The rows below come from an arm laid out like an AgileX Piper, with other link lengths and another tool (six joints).
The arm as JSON. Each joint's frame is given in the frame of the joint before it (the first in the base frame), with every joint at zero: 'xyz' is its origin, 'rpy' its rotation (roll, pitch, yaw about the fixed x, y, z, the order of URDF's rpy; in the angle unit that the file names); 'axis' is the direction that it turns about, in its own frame. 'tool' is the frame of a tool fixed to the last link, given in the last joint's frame.
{
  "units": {
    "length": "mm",
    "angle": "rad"
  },
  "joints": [
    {
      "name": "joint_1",
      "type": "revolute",
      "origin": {
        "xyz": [
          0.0,
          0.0,
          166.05
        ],
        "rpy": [
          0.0,
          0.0,
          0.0
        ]
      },
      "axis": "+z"
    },
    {
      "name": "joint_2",
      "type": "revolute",
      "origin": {
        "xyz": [
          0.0,
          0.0,
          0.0
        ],
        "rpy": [
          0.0,
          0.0,
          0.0
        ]
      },
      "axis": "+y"
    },
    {
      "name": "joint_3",
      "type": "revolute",
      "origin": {
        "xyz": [
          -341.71,
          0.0,
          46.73
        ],
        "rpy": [
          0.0,
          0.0,
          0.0
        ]
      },
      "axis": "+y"
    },
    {
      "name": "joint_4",
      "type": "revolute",
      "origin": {
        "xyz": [
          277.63,
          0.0,
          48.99
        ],
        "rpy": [
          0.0,
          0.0,
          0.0
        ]
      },
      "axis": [
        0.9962,
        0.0,
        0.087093
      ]
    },
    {
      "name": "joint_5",
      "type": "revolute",
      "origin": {
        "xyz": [
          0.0,
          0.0,
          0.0
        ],
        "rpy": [
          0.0,
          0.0,
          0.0
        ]
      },
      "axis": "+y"
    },
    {
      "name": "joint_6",
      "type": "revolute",
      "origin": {
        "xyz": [
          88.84,
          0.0,
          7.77
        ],
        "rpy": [
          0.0,
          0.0,
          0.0
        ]
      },
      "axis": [
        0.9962,
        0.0,
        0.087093
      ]
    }
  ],
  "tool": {
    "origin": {
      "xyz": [
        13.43,
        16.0,
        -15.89
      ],
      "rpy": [
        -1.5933,
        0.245,
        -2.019
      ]
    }
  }
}
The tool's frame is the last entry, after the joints.
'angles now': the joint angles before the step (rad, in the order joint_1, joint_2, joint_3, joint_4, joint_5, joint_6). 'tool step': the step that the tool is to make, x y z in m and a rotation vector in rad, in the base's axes. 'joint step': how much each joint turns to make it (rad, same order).
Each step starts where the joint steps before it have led.
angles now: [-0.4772, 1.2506, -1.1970, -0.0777, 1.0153, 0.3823]
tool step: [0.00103, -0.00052, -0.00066, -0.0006, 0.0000, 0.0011]
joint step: [0.0000, 0.0031, 0.0000, 0.0000, -0.0034, -0.0010]
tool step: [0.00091, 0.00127, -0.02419, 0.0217, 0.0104, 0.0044]
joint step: [0.0001, 0.0007, 0.0830, 0.0144, -0.0647, 0.0001]
